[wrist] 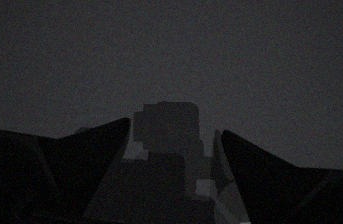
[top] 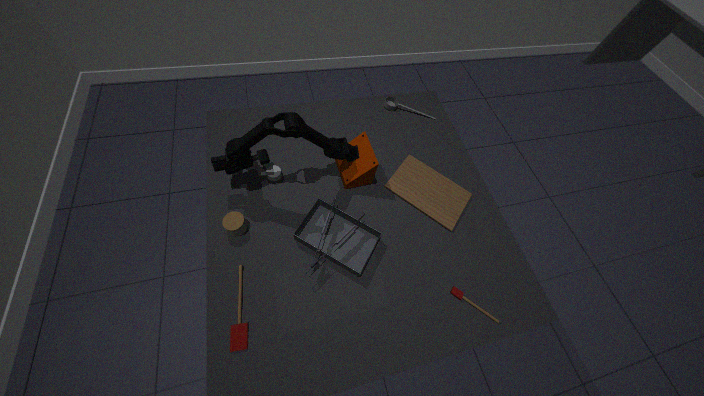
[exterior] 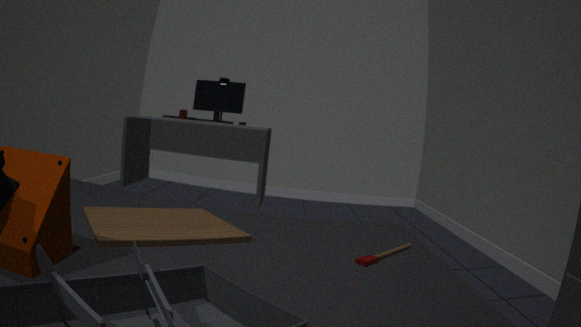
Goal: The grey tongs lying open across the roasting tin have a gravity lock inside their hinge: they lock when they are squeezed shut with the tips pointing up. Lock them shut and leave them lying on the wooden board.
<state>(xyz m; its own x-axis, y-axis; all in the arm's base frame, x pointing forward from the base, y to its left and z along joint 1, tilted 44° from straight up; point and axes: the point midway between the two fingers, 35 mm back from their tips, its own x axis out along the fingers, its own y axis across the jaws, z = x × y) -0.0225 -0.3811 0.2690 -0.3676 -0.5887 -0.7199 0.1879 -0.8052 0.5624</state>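
Right now my gripper tip is 400 mm short of the roasting tin, 350 mm to the right of it and 20 mm below it. Also, from my gripper tip: wooden board: 220 mm ahead, 820 mm to the left; then white cylinder: 70 mm ahead, 100 mm to the left, 10 mm above; then red spatula: 630 mm ahead, 30 mm to the right, 10 mm below.
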